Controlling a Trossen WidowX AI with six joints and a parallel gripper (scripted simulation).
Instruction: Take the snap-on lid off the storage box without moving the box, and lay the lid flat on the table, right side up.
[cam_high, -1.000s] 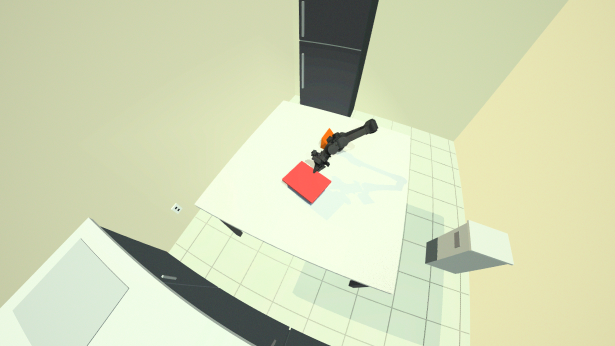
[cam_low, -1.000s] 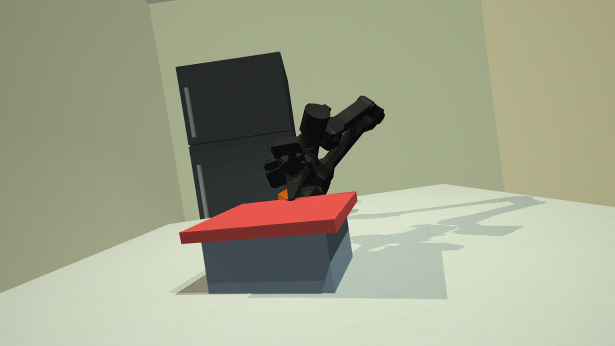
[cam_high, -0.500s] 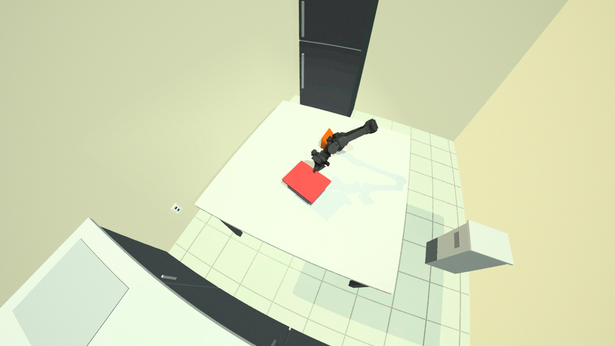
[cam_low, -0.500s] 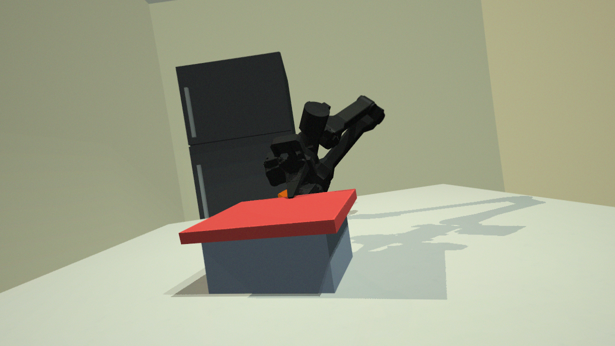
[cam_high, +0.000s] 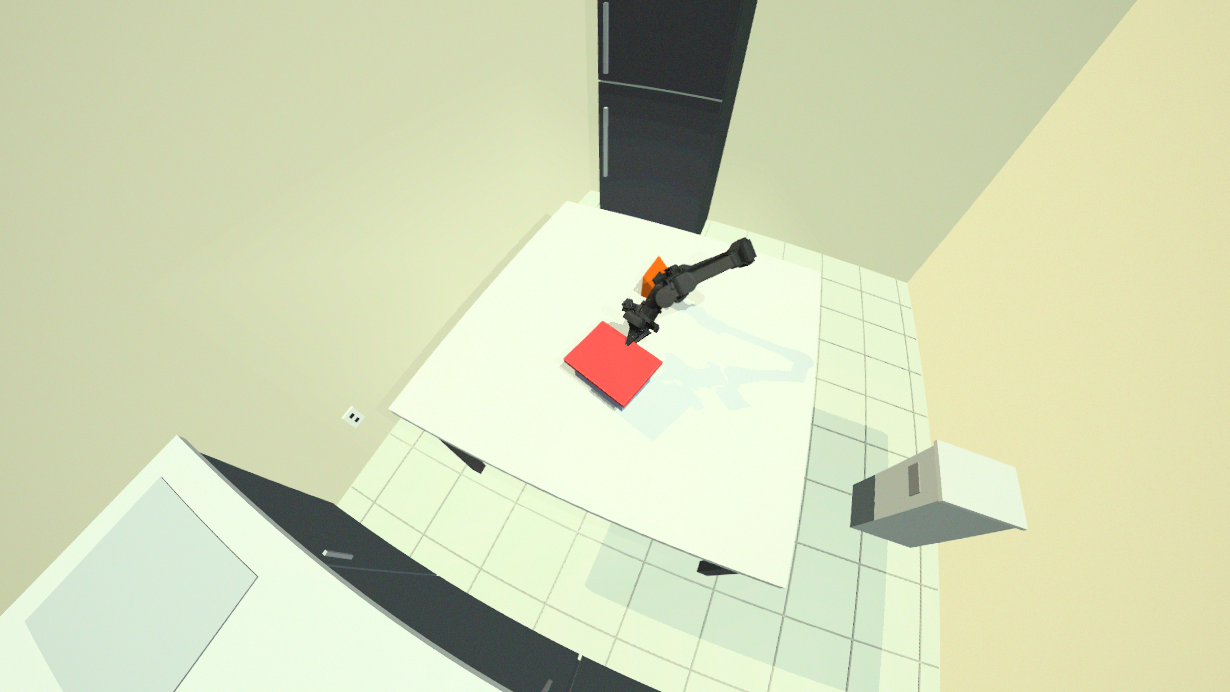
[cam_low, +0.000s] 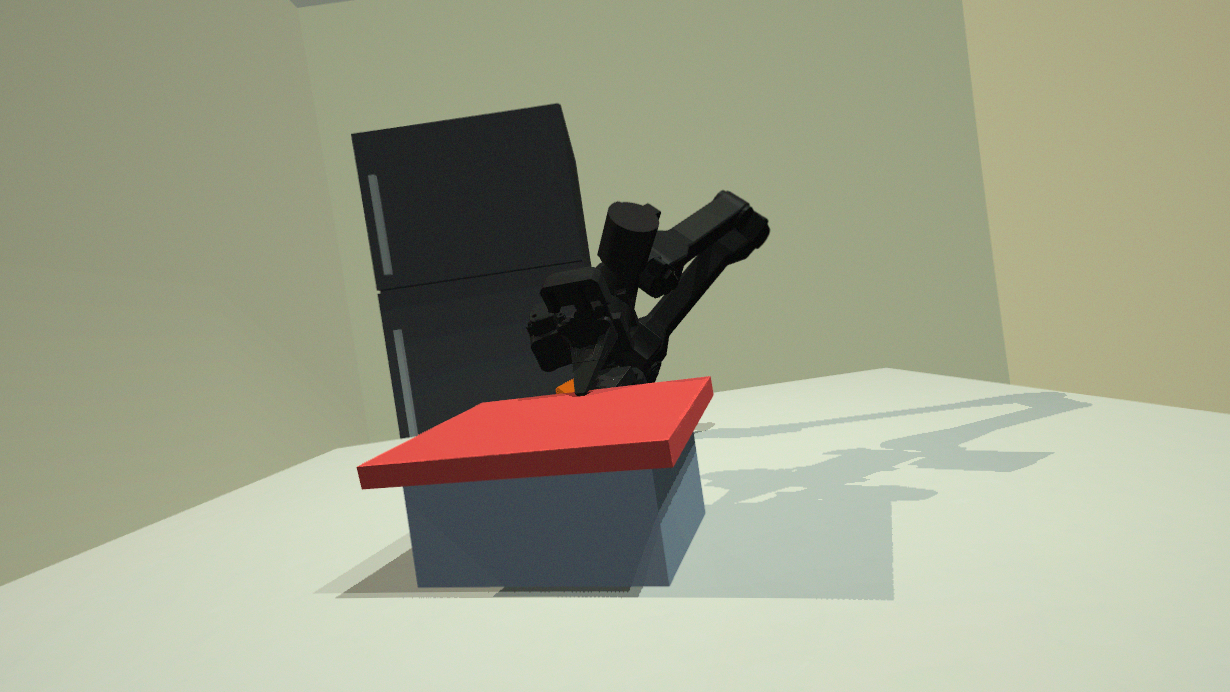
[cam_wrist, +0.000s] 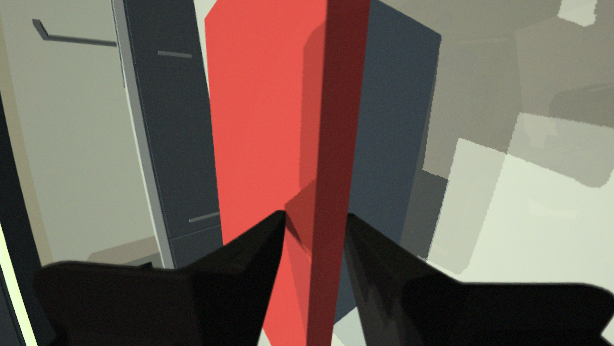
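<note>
Now: gripper tip 8 cm short of the red lid and 1 cm to the left of it. The rest, counted from my gripper tip: grey-blue storage box (8 cm ahead, 1 cm to the right, 6 cm below).
</note>
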